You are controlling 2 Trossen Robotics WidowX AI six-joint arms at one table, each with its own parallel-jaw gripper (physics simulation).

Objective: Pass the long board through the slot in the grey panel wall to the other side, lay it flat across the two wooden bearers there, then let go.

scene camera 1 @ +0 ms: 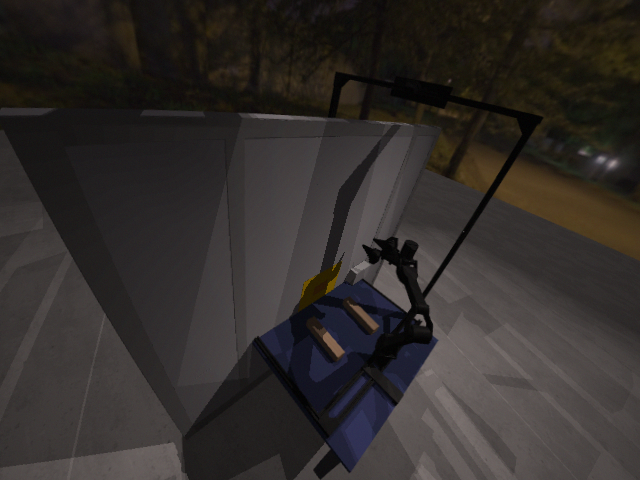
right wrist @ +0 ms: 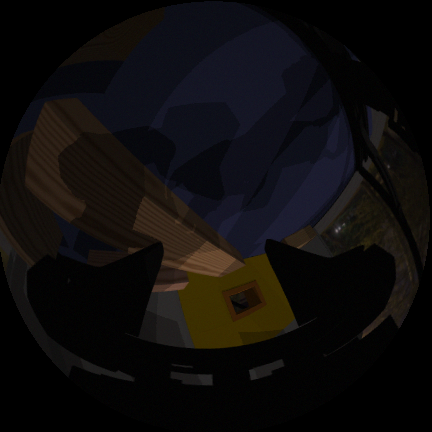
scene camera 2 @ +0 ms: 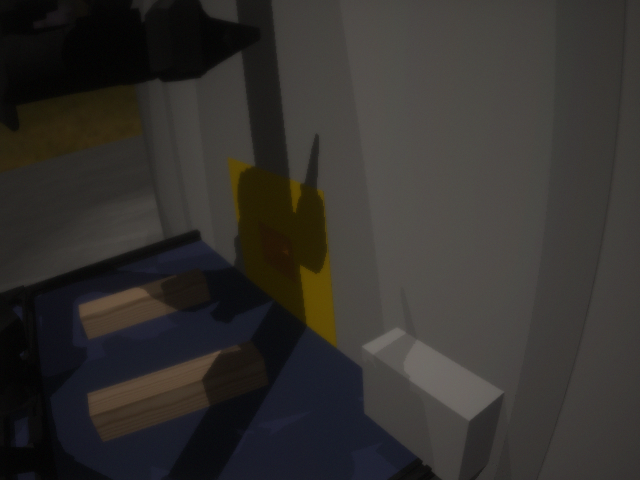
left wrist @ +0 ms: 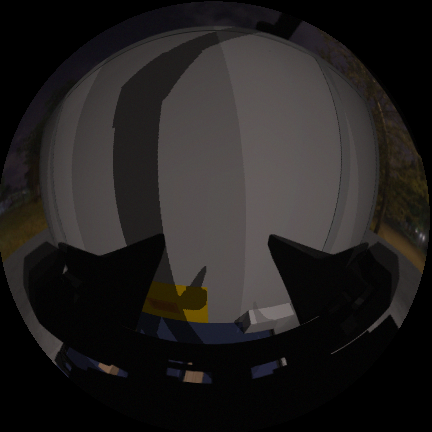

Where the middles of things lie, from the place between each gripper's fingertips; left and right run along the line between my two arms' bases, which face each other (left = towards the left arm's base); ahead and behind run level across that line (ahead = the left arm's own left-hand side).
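Slot (right wrist: pixel 251 290): my left gripper 30 cm above it, 15 cm short of it, 12 cm to the left of it. Pale grey block (scene camera 2: pixel 444 414): from my left hand, 36 cm below, 18 cm behind, 11 cm to the right.
Slot: from my right hand, 19 cm to the left, 12 cm behind, 5 cm above. Pale grey block: 20 cm to the left of my right hand, 45 cm behind it.
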